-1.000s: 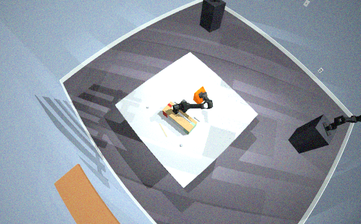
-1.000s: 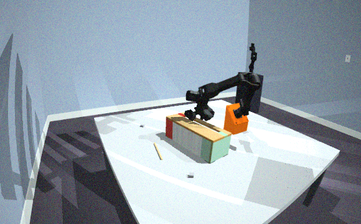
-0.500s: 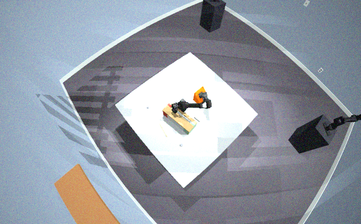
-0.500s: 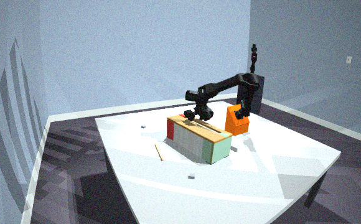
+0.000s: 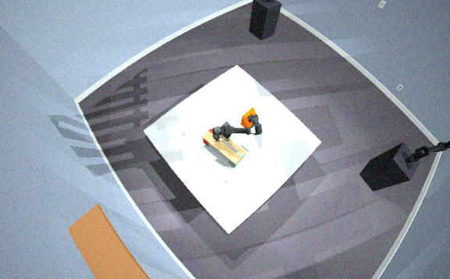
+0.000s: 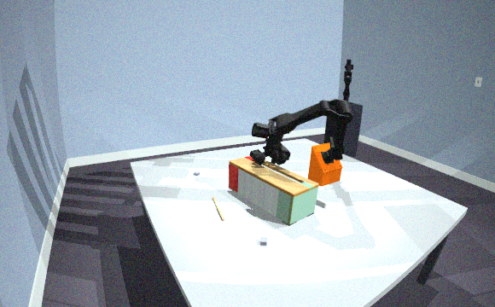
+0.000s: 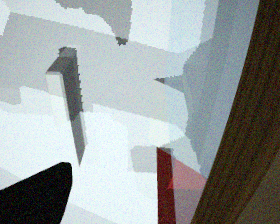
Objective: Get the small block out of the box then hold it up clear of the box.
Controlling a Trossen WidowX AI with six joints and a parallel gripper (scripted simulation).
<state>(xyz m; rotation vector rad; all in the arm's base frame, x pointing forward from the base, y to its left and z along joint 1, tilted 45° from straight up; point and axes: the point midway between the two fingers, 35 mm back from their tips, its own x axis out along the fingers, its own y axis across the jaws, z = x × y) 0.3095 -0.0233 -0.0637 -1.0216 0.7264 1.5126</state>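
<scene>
My gripper tip is now 5 cm short of the tan block, 1 cm to the left of it and 1 cm above it. Also, from my gripper tip: thin wooden stick (27 cm ahead, 12 cm to the left, 8 cm below); box (1 cm ahead, 12 cm to the left, 3 cm below).
</scene>
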